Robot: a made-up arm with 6 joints.
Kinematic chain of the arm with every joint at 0, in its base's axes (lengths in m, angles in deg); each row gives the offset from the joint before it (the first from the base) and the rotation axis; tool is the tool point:
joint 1: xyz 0 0 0.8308 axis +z
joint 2: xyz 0.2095 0 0 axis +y
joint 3: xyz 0 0 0.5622 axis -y
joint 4: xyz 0 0 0.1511 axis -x
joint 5: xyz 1.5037 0 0 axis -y
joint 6: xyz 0.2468 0 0 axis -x
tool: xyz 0 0 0
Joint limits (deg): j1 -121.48..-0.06 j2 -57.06..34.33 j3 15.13..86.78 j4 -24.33..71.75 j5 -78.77..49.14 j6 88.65..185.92
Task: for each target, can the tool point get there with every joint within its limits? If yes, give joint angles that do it. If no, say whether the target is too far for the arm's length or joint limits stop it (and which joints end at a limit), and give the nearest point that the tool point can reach.
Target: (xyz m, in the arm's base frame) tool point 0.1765 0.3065 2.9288
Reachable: yes | joints -111.14 -37.50 60.90 -16.91 -48.92 125.73
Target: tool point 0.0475 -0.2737 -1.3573
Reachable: no: joint limits stop it (at a limit: joint 2, joint 3, joint 5) | nearest point 0.3355 -1.9332 0.6988 | short by 2.658 m
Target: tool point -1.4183 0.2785 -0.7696
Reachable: no: joint limits stop it (at a limit: joint 1, joint 2, joint 3, joint 5) | nearest point -1.1428 -1.6158 0.7351 | short by 2.435 m
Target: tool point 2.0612 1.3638 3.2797
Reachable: no: too far | nearest point 1.5528 0.1756 2.6232 | short by 1.450 m
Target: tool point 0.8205 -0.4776 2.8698
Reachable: yes | joints -30.18 -17.62 36.17 -7.98 0.62 158.38
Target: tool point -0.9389 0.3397 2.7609
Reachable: yes | joints -23.00 -47.60 66.22 45.35 -17.97 166.60
